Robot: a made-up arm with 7 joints. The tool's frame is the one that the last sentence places. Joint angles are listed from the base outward.
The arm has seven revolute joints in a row. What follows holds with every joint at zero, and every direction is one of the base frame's.
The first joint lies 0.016 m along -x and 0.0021 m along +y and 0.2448 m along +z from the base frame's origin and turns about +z.
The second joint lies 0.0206 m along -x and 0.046 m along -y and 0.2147 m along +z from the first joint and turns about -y.
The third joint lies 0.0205 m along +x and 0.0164 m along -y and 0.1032 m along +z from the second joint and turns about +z.
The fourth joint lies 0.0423 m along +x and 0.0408 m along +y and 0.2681 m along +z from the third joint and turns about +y.
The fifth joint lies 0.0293 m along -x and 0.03 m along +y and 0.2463 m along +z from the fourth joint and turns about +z.
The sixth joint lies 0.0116 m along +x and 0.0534 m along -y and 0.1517 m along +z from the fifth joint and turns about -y.
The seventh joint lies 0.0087 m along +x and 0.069 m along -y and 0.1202 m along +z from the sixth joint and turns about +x.
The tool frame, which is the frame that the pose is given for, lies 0.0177 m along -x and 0.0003 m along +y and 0.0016 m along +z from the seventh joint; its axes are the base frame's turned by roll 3.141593, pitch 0 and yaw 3.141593 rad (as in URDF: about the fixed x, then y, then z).
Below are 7 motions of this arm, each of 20 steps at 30 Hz.
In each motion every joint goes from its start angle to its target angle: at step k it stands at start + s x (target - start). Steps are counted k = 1, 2, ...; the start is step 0. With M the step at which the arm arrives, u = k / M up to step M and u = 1 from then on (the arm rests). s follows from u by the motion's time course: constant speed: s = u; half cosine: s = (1 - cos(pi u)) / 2; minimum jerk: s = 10 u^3 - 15 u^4 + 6 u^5.
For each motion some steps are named. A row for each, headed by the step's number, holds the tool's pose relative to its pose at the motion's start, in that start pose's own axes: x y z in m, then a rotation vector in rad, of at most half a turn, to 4 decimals.
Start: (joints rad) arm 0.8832 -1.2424 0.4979 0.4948 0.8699 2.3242 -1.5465
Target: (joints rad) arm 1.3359 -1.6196 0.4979 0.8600 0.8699 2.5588 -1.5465
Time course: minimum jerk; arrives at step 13
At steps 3, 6, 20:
3: 0.0214 0.0291 0.0225 0.0296 0.0350 -0.0440
6: 0.1282 0.1252 0.1118 0.1717 0.1600 -0.2229
20: 0.3431 0.1893 0.2458 0.4745 0.2962 -0.5124

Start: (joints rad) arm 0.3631 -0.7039 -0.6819 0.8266 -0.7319 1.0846 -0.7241
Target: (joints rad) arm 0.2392 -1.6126 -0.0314 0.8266 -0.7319 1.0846 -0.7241
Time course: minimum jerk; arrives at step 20
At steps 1, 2, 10, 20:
1: -0.0003 0.0006 -0.0007 0.0006 -0.0007 -0.0009
2: -0.0022 0.0046 -0.0049 0.0042 -0.0050 -0.0064
10: -0.0802 0.3270 -0.2247 0.1961 -0.2580 -0.4299
20: -0.0414 0.7004 -0.3152 0.2783 -0.4318 -0.9499

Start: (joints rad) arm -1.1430 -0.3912 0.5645 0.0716 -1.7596 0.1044 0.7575
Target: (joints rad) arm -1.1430 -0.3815 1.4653 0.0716 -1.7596 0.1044 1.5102
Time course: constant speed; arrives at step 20
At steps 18, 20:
18: -0.0873 -0.0431 -0.0198 -0.7411 0.7011 -0.4331
20: -0.0982 -0.0441 -0.0188 -0.8129 0.8008 -0.4543

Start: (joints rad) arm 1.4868 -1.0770 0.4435 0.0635 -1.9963 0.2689 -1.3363
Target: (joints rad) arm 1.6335 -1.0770 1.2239 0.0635 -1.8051 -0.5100 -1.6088
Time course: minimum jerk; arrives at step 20
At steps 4, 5, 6, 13, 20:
4: -0.0055 -0.0008 0.0049 0.0003 -0.0485 -0.0469
5: -0.0100 -0.0012 0.0081 0.0027 -0.0877 -0.0833
6: -0.0161 -0.0015 0.0113 0.0085 -0.1403 -0.1302
13: -0.0667 0.0115 -0.0128 0.2414 -0.7335 -0.5325
20: -0.0700 0.0216 -0.0447 0.4143 -0.9804 -0.6410

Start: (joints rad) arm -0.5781 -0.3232 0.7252 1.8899 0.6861 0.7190 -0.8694
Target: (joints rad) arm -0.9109 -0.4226 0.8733 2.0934 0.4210 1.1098 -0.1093
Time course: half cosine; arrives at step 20
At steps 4, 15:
4: 0.0055 -0.0074 0.0111 -0.0831 -0.0052 0.0339
15: 0.0465 -0.0448 0.0972 -0.7012 -0.1302 0.2566

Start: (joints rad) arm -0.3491 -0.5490 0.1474 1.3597 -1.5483 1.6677 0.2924
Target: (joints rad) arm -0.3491 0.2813 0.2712 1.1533 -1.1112 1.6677 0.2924
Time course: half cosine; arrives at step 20
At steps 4, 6, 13, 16, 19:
4: 0.0466 -0.0429 -0.0255 -0.0229 -0.0465 0.0905
6: 0.1065 -0.0866 -0.0539 -0.0485 -0.1052 0.1925
13: 0.4481 -0.1918 -0.1602 -0.1460 -0.4489 0.6250
16: 0.5751 -0.1864 -0.1821 -0.1666 -0.5894 0.7515
19: 0.6388 -0.1757 -0.1898 -0.1737 -0.6641 0.8105

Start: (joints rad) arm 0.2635 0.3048 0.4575 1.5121 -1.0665 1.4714 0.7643
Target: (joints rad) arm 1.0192 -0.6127 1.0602 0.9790 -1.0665 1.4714 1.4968
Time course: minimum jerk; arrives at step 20
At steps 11, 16, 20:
11: -0.0680 0.1401 -0.0013 -0.8625 0.1149 -0.7588
16: -0.0940 0.2326 0.0130 -1.3877 0.4253 -1.1150
20: -0.0981 0.2507 0.0181 -1.4717 0.4973 -1.1608

